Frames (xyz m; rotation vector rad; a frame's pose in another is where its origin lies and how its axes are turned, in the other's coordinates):
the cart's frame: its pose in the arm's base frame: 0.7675 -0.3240 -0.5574 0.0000 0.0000 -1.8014
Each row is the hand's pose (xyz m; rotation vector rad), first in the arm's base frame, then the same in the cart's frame.
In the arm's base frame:
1: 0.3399 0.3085 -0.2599 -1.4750 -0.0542 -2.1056
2: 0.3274 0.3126 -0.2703 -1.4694 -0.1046 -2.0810
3: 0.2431 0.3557 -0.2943 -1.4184 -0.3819 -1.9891
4: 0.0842 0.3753 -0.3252 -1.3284 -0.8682 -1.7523
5: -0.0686 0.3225 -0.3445 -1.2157 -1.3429 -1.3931
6: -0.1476 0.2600 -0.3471 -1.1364 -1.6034 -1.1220
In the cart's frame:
1: -0.5180 -0.5608 0.2975 -0.7017 -0.9557 -0.5760
2: -0.5192 -0.5740 0.2871 -0.6701 -0.9816 -0.5511
3: -0.5418 -0.6659 0.2631 -0.4767 -1.1055 -0.4605
4: -0.5246 -0.8250 0.2322 -0.1226 -1.3402 -0.2793
5: -0.4383 -0.9617 0.2129 0.2646 -1.5891 -0.0424
6: -0.3594 -1.0244 0.2103 0.5075 -1.7378 0.1259

